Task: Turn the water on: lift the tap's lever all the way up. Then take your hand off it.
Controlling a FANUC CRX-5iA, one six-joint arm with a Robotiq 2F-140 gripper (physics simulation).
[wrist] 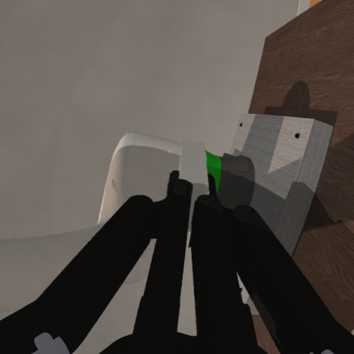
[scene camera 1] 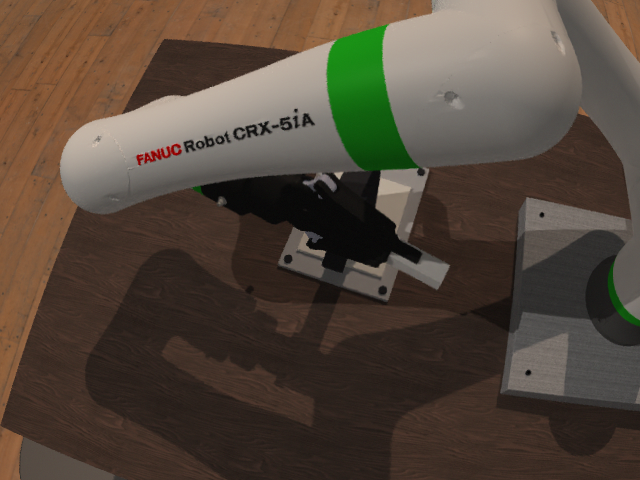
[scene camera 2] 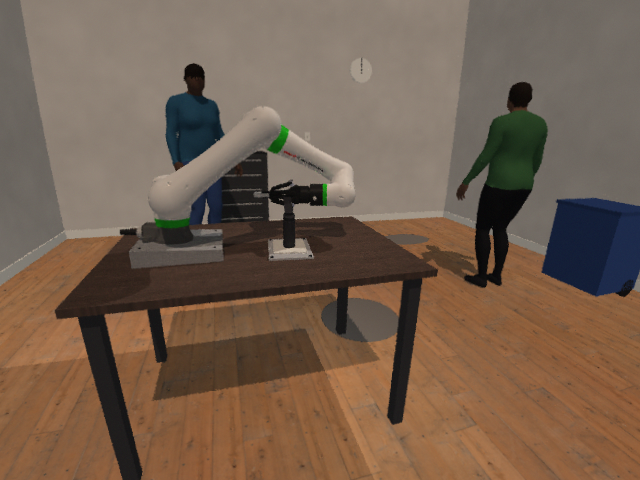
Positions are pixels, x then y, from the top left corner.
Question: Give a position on a black tap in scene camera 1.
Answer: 388,197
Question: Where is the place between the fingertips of the gripper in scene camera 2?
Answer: At 254,194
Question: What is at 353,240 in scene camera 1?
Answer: The gripper.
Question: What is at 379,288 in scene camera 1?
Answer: A grey mounting plate.
